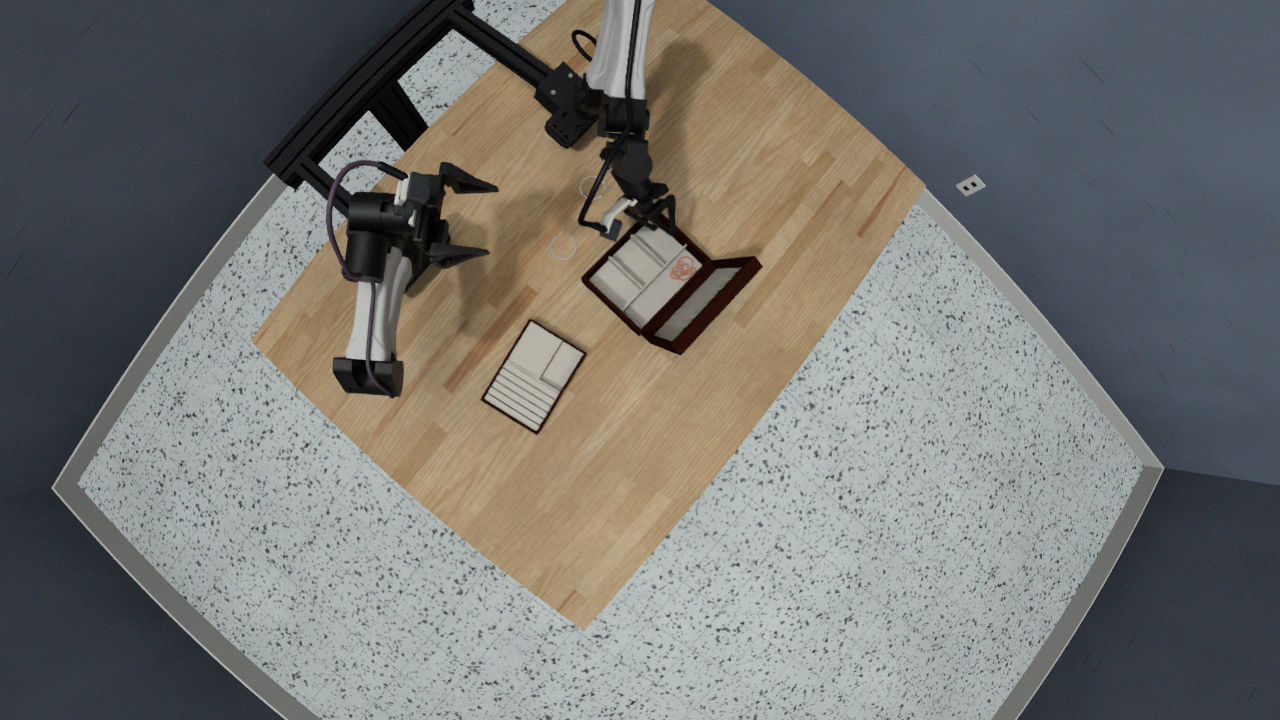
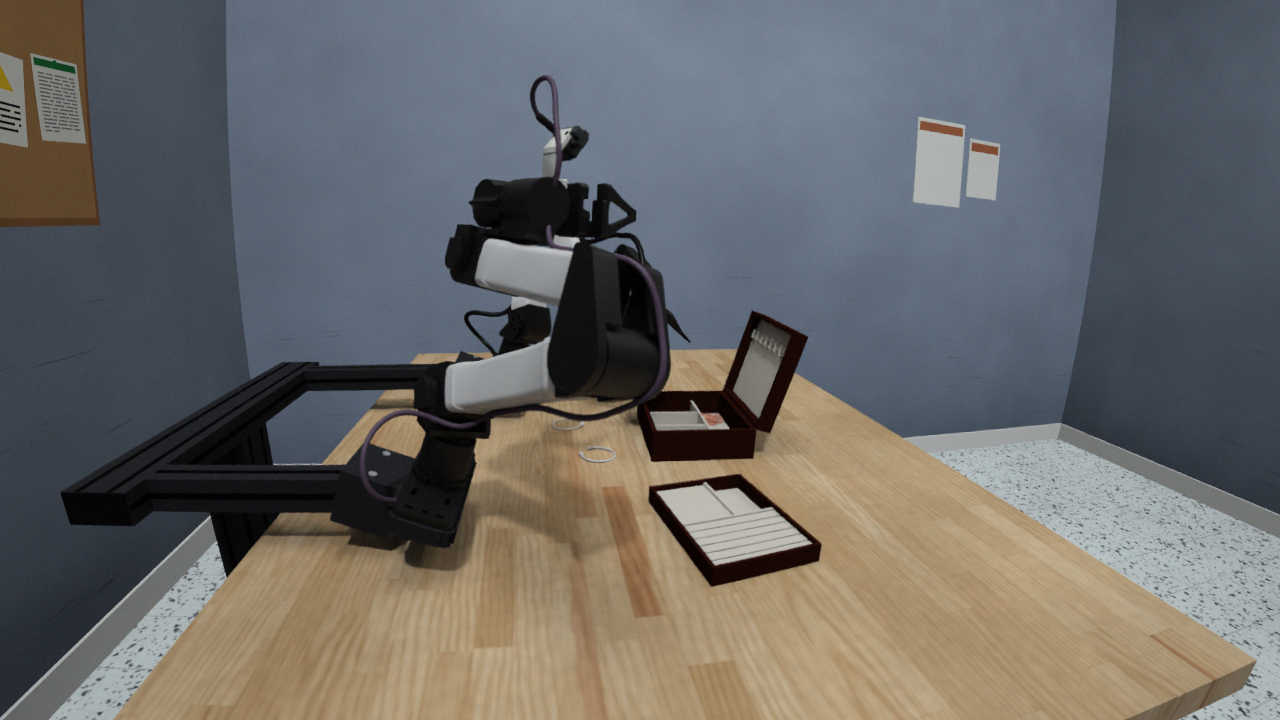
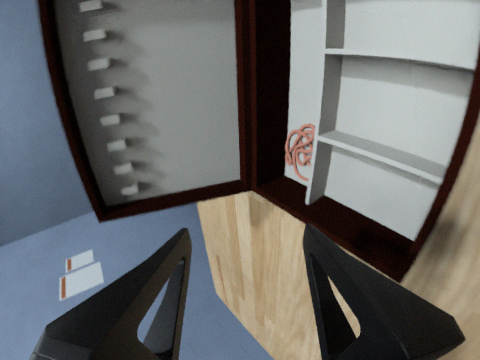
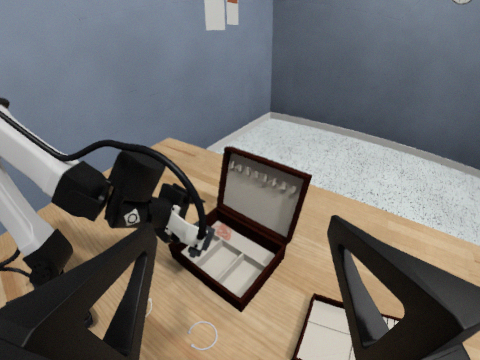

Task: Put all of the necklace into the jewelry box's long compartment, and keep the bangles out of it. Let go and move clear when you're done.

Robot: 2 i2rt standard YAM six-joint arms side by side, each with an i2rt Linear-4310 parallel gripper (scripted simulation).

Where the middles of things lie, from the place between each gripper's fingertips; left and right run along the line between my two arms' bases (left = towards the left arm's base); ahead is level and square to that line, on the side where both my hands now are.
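Jewelry box (image 1: 620, 273): my left hand (image 1: 664, 231) is 60 mm short of it, 50 mm to the left of it and 40 mm above it. The shallow divided tray (image 2: 719, 521) is 410 mm to the right of my left hand, 150 mm below it and 20 mm ahead of it.
Counted from my right hand (image 1: 493, 220), the jewelry box is 200 mm ahead, 210 mm to the left and 290 mm below; the shallow divided tray is 170 mm ahead, 150 mm to the right and 400 mm below.
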